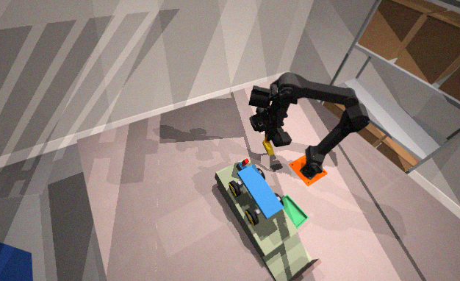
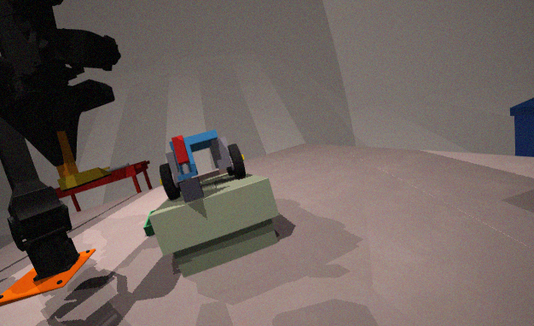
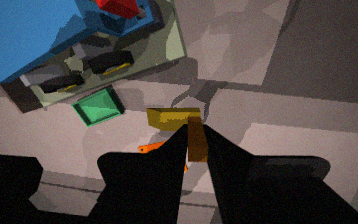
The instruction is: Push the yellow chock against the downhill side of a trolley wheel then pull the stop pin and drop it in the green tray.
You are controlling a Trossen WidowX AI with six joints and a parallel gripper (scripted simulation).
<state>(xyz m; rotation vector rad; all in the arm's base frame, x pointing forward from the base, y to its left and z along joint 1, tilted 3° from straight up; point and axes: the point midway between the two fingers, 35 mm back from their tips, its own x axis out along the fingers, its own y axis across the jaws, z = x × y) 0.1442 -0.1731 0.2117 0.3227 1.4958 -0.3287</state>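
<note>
The yellow chock lies 20 mm to the left of my gripper tip, 10 mm below it and 10 mm ahead of it. Round my gripper tip: blue trolley: 170 mm ahead, 120 mm to the left, 60 mm below; pale green ramp: 170 mm ahead, 130 mm to the left, 130 mm below; red-headed stop pin: 130 mm ahead, 40 mm below, 10 mm to the left.
</note>
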